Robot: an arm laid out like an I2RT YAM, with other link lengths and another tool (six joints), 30 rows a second.
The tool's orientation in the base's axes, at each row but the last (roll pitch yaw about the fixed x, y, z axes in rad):
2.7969, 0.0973, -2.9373
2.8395, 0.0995, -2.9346
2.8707, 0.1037, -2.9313
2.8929, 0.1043, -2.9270
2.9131, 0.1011, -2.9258
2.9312, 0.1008, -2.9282
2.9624, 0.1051, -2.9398
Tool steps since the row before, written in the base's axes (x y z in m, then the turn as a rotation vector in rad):
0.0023, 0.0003, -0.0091, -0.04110, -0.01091, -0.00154
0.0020, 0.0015, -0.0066, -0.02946, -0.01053, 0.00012
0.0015, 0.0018, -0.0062, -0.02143, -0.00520, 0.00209
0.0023, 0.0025, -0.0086, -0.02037, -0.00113, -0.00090
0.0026, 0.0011, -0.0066, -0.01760, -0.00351, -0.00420
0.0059, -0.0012, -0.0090, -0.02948, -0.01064, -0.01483
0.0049, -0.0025, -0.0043, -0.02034, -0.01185, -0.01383
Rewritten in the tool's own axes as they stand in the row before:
-0.0014, -0.0033, 0.0087, 0.04241, -0.00133, -0.00323
-0.0016, -0.0010, 0.0068, 0.03083, -0.00311, -0.00432
-0.0012, -0.0003, 0.0065, 0.02171, 0.00058, -0.00437
-0.0019, -0.0003, 0.0091, 0.02013, 0.00343, -0.00037
-0.0021, -0.0010, 0.0068, 0.01828, -0.00021, 0.00238
-0.0046, -0.0044, 0.0088, 0.03240, -0.00649, 0.01050
-0.0038, -0.0042, 0.0040, 0.02363, -0.00945, 0.00989

